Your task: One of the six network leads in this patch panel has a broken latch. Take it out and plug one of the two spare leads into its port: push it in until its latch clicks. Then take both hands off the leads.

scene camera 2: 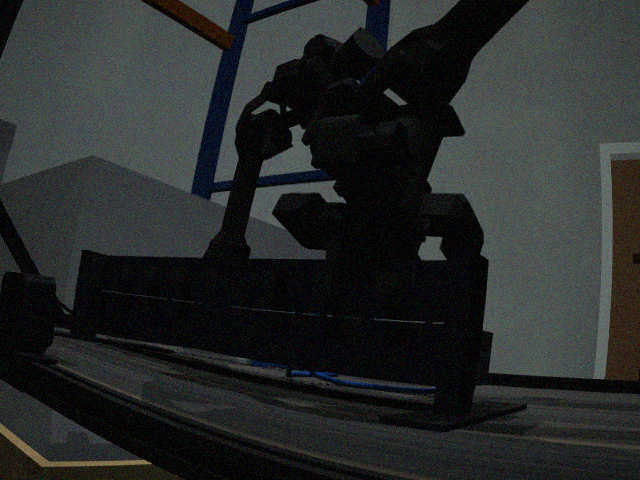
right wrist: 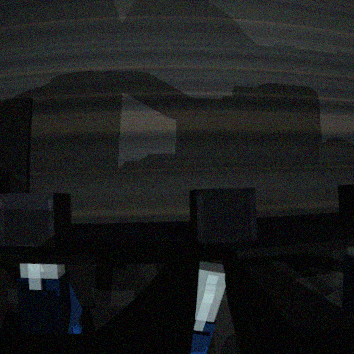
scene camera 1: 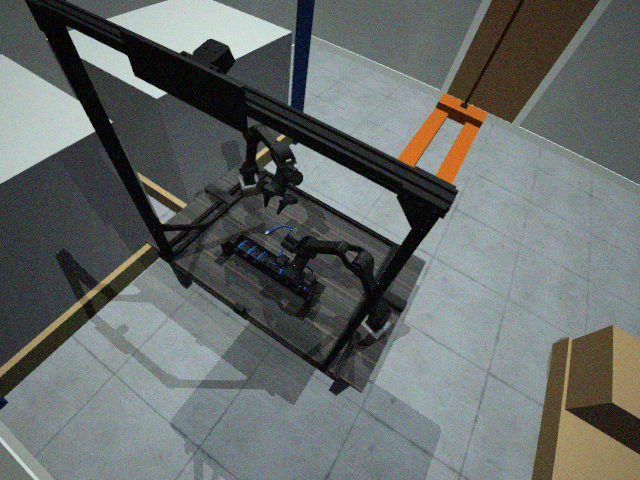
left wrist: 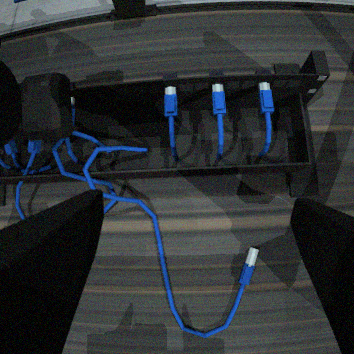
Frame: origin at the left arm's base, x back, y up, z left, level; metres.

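Where they show: left gripper, fingertip midpoint: (scene camera 2: 283, 150) (scene camera 1: 271, 210) (left wrist: 200, 206); right gripper, fingertip midpoint: (scene camera 2: 333, 311); left arm's base, link origin: (scene camera 1: 249, 180); right arm's base, link origin: (scene camera 1: 375, 322).
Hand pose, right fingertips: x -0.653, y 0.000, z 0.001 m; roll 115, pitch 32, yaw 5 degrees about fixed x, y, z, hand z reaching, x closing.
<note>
Things, the pixels of their top centre, and the offset from my right fingertips. "spot": a spot on its surface instead.
- blue lead with a pale plug, top centre: (right wrist: 199, 336) dx +0.013, dy +0.006, dz +0.028 m
- panel's dark port block, surface spot: (right wrist: 225, 214) spot: dx -0.009, dy +0.028, dz -0.011 m
- plugged lead, surface spot: (right wrist: 41, 275) spot: dx -0.042, dy +0.021, dz +0.032 m
- spare lead, surface spot: (left wrist: 250, 261) (scene camera 1: 268, 231) spot: dx +0.332, dy -0.058, dz +0.007 m
The black patch panel (scene camera 1: 248, 256) (left wrist: 316, 79) (scene camera 2: 175, 295) lies on the wooden table. In the left wrist view three blue leads (left wrist: 171, 103) (left wrist: 218, 100) (left wrist: 266, 98) are plugged into its right half. My right gripper (scene camera 1: 290, 261) (right wrist: 209, 250) is low over the panel and shut on a blue lead with a pale plug (right wrist: 210, 293). The plug's tip points at the panel's dark port block (right wrist: 225, 214), just short of it. Another plugged lead (right wrist: 41, 275) shows to the left. A spare lead (left wrist: 250, 261) (scene camera 1: 270, 231) lies loose on the table. My left gripper (scene camera 1: 277, 200) (left wrist: 200, 206) is open and empty, high above that lead.
A black gantry frame (scene camera 1: 347, 148) spans the table. Loose blue cable (left wrist: 105, 149) (scene camera 2: 366, 383) tangles at the panel's left end. Scene camera 2 is very dark, with the arms as silhouettes.
</note>
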